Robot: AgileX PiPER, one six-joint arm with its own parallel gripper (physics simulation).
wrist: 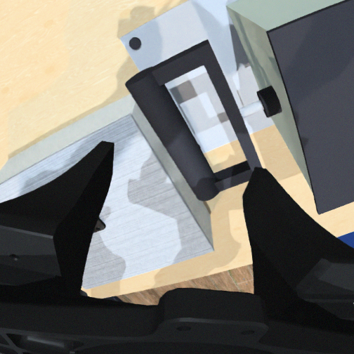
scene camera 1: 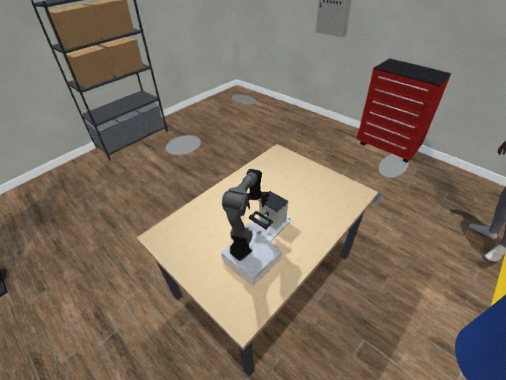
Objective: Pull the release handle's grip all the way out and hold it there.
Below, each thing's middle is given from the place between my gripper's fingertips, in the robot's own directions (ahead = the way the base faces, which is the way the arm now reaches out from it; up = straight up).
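Labels:
There's the pale base plate [wrist: 161,37], and it's 19 cm lower than my hand, then 3 cm to the right of the hand and 8 cm ahead of it.

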